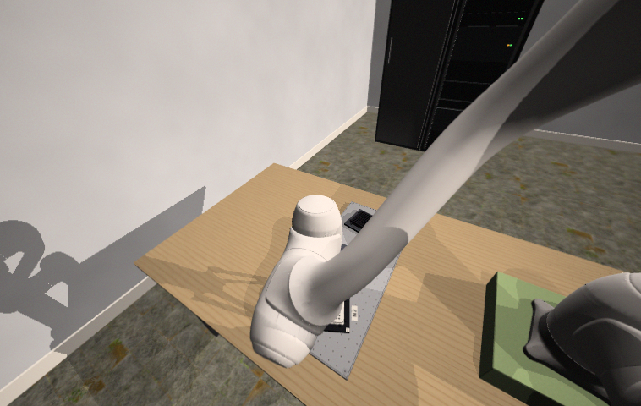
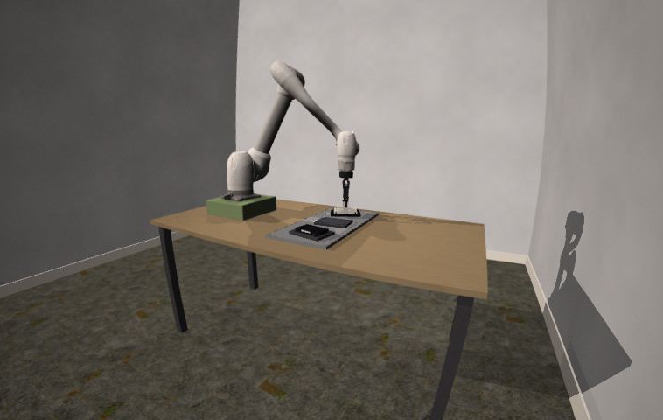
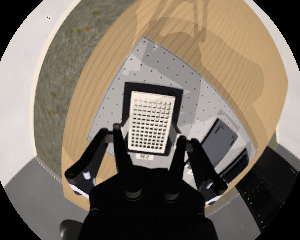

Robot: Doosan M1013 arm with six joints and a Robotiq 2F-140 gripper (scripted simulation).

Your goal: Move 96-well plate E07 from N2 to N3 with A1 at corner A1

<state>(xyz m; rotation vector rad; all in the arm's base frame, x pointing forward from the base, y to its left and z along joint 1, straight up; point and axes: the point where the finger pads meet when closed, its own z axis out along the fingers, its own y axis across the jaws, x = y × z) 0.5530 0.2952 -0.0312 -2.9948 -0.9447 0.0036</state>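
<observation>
My hand is 40 mm above the plate nest N2. From my hand the other things lie so: white 96-well plate E07 (20 mm below); landing nest N3 (60 mm ahead, 200 mm to the right, 40 mm below); n2 label (80 mm behind, 60 mm to the right, 40 mm below).
</observation>
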